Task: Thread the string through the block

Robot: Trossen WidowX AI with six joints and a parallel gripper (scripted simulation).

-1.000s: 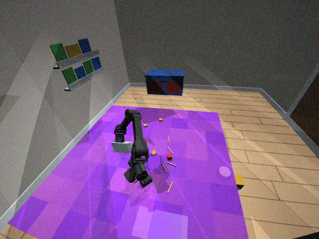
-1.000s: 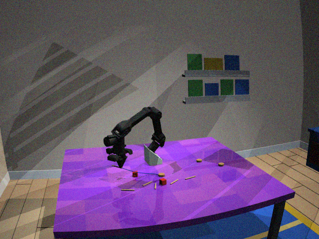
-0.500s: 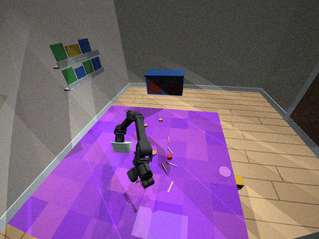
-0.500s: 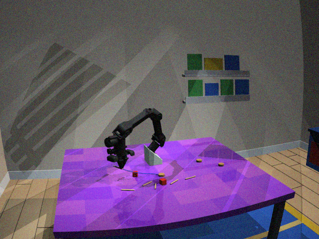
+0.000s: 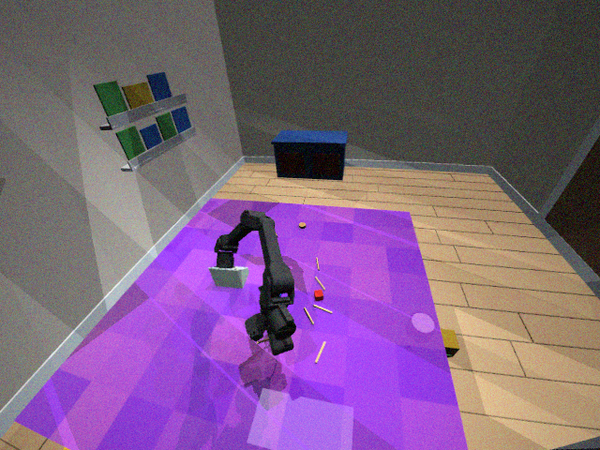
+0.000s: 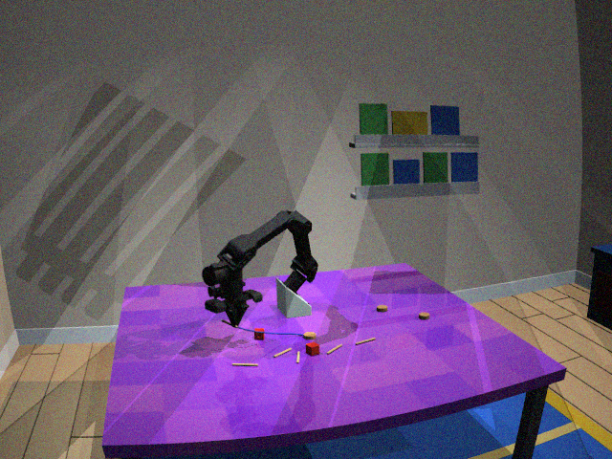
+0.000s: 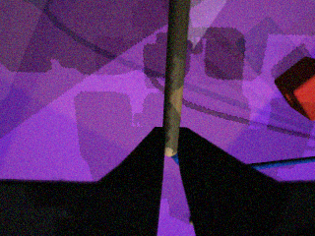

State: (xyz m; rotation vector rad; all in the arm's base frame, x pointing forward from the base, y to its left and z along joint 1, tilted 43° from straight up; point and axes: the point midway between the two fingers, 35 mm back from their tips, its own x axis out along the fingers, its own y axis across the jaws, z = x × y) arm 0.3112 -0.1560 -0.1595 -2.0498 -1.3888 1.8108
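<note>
Now: the red block 8 cm to the left of my gripper tip, 7 cm behind it and 6 cm below it. Also, from my gripper tip: thin wooden stick (1 cm to the right, 1 cm behind); round wooden button (24 cm to the left, 7 cm below, 4 cm behind).
</note>
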